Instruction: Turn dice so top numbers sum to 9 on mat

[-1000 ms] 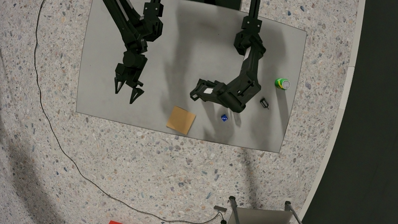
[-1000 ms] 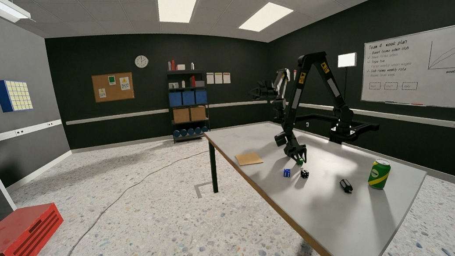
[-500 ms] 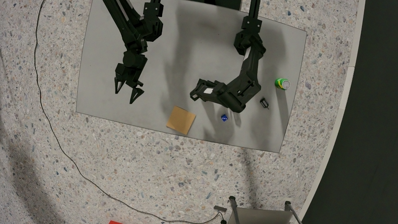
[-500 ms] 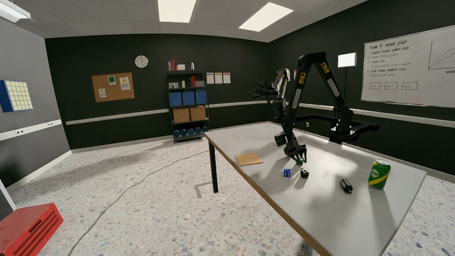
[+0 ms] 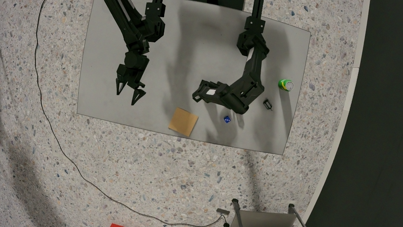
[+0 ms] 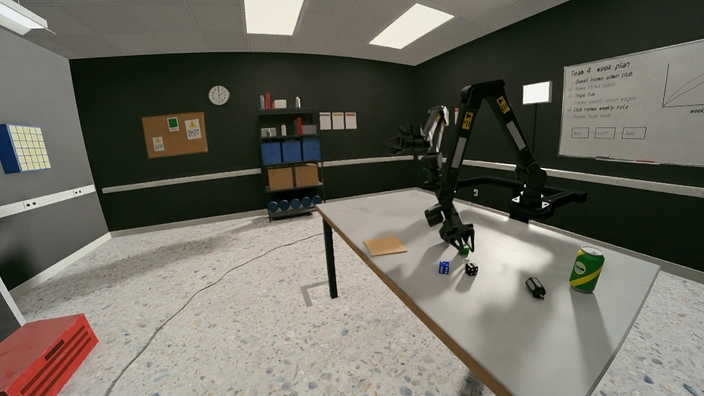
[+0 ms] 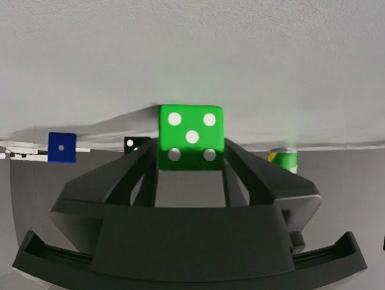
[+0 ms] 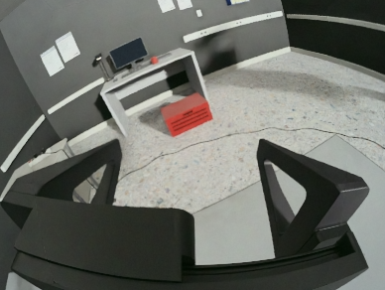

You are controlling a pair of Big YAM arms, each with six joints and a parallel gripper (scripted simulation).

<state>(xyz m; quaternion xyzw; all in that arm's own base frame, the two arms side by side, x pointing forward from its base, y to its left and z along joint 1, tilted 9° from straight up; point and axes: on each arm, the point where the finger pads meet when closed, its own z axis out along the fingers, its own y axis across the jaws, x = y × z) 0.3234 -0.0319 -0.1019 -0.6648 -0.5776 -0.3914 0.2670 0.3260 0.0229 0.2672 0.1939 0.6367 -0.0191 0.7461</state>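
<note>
My left gripper is now 20 mm to the left of the green die and 10 mm above it. Round my left hand: black die: 80 mm to the left, 80 mm ahead, 10 mm below; blue die: 150 mm ahead, 20 mm to the left, 10 mm below; brown square mat: 240 mm to the right, 210 mm ahead, 20 mm below.
</note>
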